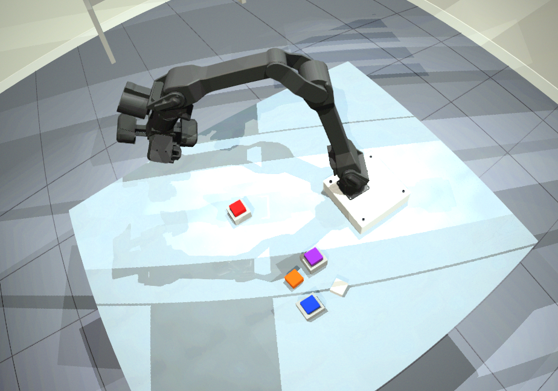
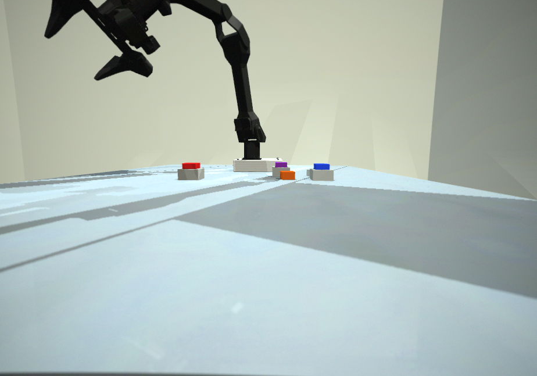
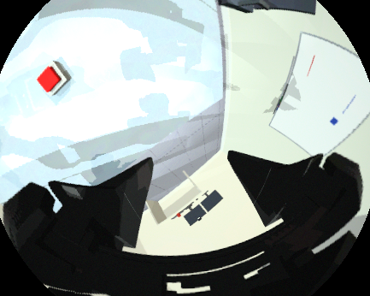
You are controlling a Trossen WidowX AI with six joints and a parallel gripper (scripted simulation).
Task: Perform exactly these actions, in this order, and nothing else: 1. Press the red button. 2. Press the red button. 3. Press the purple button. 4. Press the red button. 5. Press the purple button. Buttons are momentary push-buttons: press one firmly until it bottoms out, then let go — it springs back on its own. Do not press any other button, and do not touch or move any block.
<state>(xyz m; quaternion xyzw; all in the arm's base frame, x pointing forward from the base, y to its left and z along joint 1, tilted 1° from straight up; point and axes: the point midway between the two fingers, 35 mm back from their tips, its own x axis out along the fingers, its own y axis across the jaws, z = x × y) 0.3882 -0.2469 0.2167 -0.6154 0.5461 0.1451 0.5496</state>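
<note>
Now: gripper tip 13 cm past the red button, 16 cm to the right of it and 19 cm above it. Round my gripper tip: orange block: 15 cm behind, 39 cm to the left, 22 cm below; blue button: 15 cm behind, 47 cm to the left, 19 cm below; purple button: 22 cm behind, 37 cm to the left, 19 cm below.
</note>
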